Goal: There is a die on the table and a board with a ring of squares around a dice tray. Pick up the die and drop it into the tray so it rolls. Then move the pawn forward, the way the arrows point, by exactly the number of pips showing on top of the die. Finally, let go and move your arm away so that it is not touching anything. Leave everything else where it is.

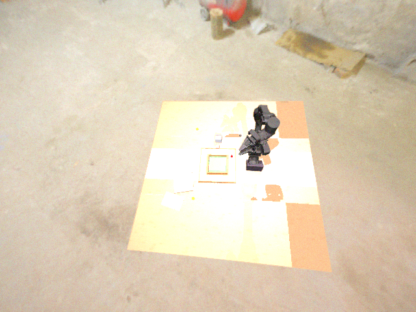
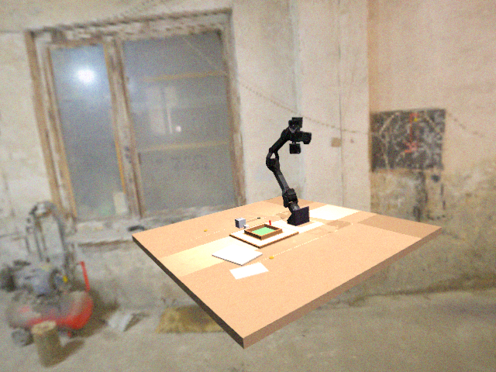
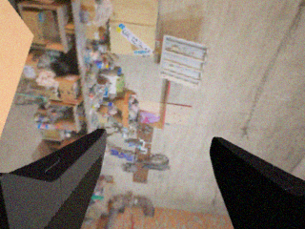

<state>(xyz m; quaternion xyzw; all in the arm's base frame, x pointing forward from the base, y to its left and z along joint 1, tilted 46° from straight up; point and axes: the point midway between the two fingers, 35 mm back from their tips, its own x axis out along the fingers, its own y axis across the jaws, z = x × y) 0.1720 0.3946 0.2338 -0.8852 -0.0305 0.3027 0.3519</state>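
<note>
The white die lies 52 cm below my gripper tip, 31 cm to the right of it and 12 cm ahead of it. Round my gripper tip: grey-blue cube: 51 cm below, 38 cm to the right, 11 cm ahead; red pawn: 50 cm below, 22 cm to the right, 1 cm ahead; green dice tray: 52 cm below, 15 cm to the right, 12 cm ahead.
</note>
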